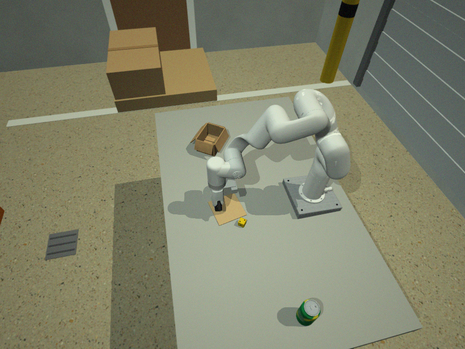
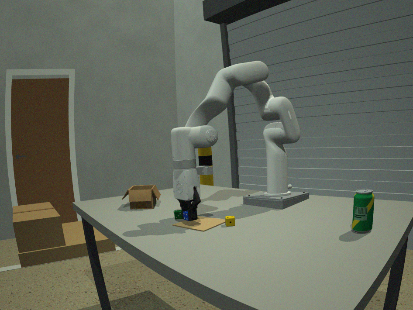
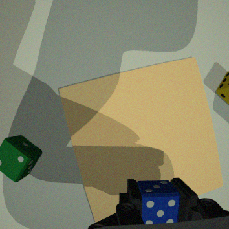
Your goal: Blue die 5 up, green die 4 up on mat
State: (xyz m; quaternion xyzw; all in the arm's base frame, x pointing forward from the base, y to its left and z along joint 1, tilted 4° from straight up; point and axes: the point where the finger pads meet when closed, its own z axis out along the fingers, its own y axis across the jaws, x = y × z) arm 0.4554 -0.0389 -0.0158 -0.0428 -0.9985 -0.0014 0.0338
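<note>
The cardboard mat lies 40 mm below my hand and 40 mm behind it. Also, from my hand: green die 120 mm to the right, 40 mm behind, 30 mm below; yellow die 100 mm to the left, 90 mm behind, 30 mm below; blue die 10 mm below.
</note>
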